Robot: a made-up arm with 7 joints.
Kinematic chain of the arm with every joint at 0, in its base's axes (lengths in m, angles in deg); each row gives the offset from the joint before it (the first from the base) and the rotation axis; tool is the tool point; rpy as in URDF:
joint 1: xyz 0 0 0.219 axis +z
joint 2: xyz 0 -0.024 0.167 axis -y
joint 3: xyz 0 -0.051 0.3 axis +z
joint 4: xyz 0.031 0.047 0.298 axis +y
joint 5: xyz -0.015 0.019 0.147 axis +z
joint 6: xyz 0 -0.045 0.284 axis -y
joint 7: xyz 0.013 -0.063 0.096 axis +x
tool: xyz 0 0 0 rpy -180 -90 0
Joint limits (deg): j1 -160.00..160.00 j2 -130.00..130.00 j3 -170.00..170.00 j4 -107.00..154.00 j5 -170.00..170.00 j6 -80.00..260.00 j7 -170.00..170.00
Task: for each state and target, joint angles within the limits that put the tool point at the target. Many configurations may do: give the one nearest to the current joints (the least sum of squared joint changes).
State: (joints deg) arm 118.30 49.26 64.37 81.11 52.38 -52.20 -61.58
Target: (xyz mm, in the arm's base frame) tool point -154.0 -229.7 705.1
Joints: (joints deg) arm 127.50 51.81 51.54 118.14 46.42 -59.14 -61.58
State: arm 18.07 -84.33 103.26 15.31 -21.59 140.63 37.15
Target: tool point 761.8 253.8 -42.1
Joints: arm 8.35 -117.45 95.40 42.93 -7.28 161.15 37.15
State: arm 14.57 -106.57 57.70 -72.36 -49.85 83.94 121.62
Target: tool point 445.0 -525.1 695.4
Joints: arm -11.33 -88.09 59.03 -76.83 -50.34 80.70 121.62
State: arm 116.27 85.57 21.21 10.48 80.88 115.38 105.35
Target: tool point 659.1 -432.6 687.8
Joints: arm 146.41 95.99 13.90 53.67 86.02 129.94 105.35
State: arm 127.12 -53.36 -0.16 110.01 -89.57 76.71 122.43
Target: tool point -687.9 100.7 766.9
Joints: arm 149.60 -26.06 21.49 101.27 -92.12 79.93 122.43
